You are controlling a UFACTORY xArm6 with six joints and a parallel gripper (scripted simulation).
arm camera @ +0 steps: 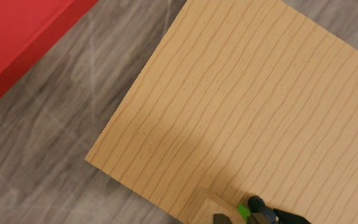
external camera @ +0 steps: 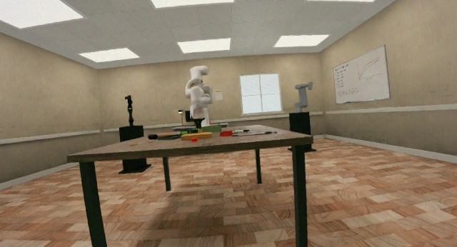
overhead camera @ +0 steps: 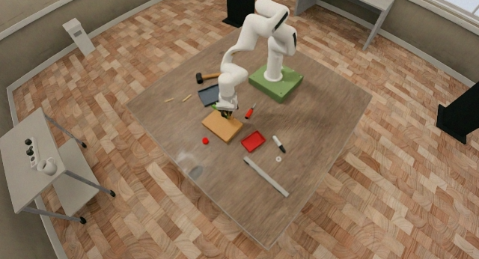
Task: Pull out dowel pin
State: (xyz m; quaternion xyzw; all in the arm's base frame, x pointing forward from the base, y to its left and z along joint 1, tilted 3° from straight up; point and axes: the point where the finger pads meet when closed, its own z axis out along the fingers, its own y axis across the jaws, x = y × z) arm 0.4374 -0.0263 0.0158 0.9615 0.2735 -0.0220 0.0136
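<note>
Right now the dowel pin is 20 mm below my hand. The rest, counted from my hand: tan bench board 50 mm ahead, 10 mm to the right, 60 mm below; then red cap 200 mm ahead, 20 mm to the right, 80 mm below; then small wooden block 40 mm below.
</note>
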